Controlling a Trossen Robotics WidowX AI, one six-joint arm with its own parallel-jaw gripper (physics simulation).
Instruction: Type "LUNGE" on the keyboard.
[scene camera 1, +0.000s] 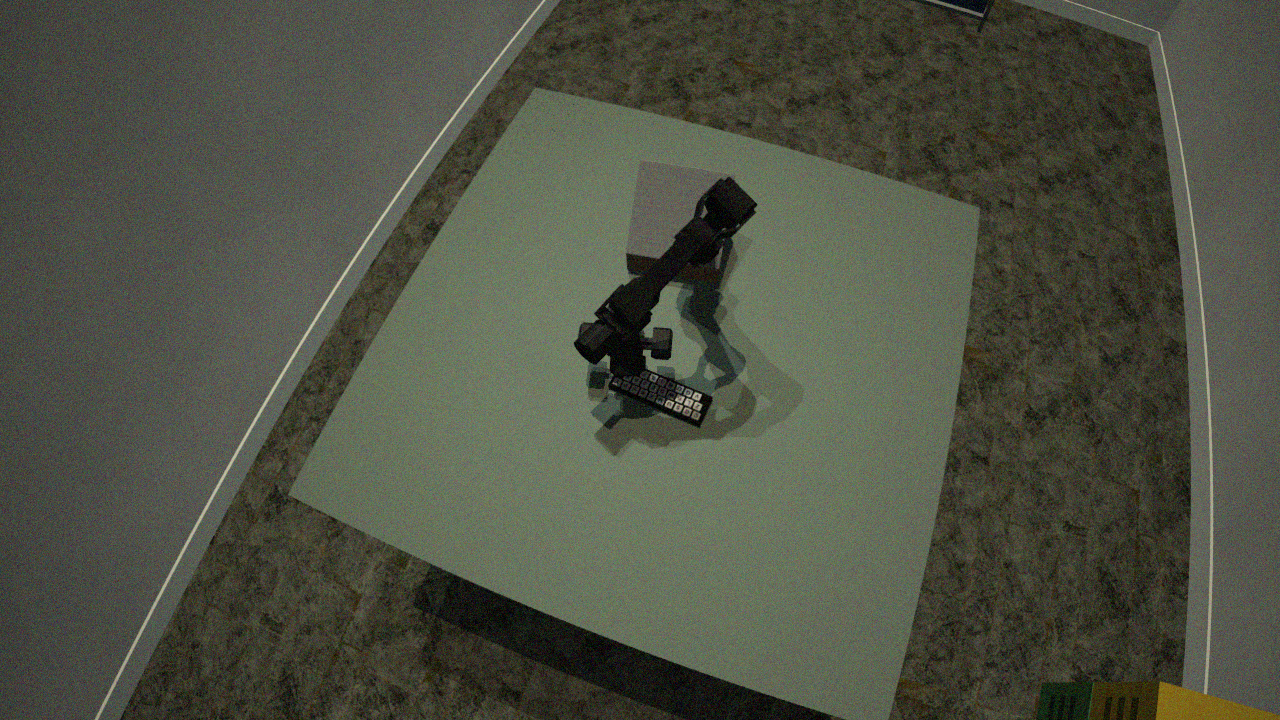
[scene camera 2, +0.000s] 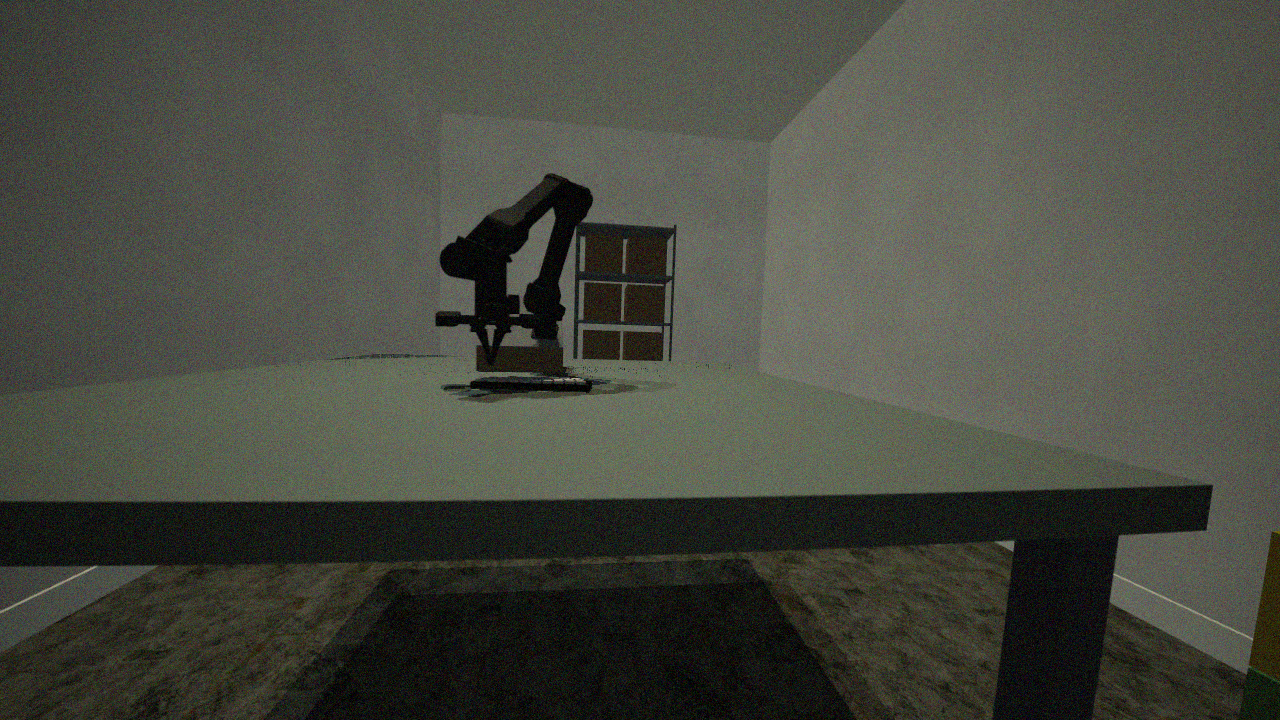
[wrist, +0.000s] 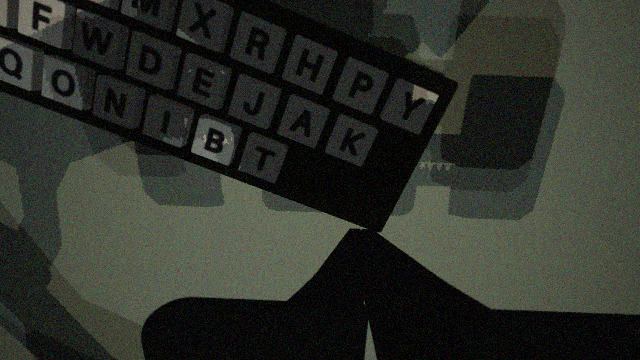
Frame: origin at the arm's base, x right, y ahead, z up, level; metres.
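Where they show: gripper, fingertip midpoint: (scene camera 2: 490, 365) (wrist: 359, 240); arm's base, link origin: (scene camera 2: 544, 331).
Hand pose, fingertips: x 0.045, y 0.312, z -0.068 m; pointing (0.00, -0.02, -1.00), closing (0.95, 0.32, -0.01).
Observation:
Things, the pixels of their top centre, and the offset from my fingertips. Level surfaces: height alone.
- black keyboard, top centre: (wrist: 162, 66) (scene camera 2: 534, 378) (scene camera 1: 660, 390) dz -0.019, dx -0.089, dy +0.031 m
- N key, top centre: (wrist: 114, 103) dz -0.019, dx -0.105, dy +0.011 m
- E key, top centre: (wrist: 202, 82) dz -0.019, dx -0.074, dy +0.031 m
- T key, top centre: (wrist: 262, 159) dz -0.019, dx -0.045, dy +0.010 m
- table, surface height: dz -0.037 m
The black keyboard (scene camera 1: 662, 397) (scene camera 2: 532, 385) (wrist: 350, 190) lies flat and angled on the table, with grey letter keys. In the wrist view the N key (wrist: 118, 103) is in the row closest to the fingers and the E key (wrist: 204, 82) is in the row behind it. L, U and G do not show in the wrist view. My gripper (scene camera 2: 491, 362) (wrist: 359, 240) is shut and empty, pointing down. Its tips hang above the keyboard's left end in scene camera 2. In the wrist view they appear at the keyboard's bare corner, below the T key (wrist: 262, 158).
A pale, brown-sided block (scene camera 1: 666, 210) (scene camera 2: 519, 360) stands on the table (scene camera 1: 805, 501) (scene camera 2: 805, 447) near the arm's base. A shelf rack (scene camera 2: 626, 278) with brown boxes stands at the far wall. A yellow box (scene camera 1: 1217, 705) shows beyond the table. Arm shadows fall around the keyboard.

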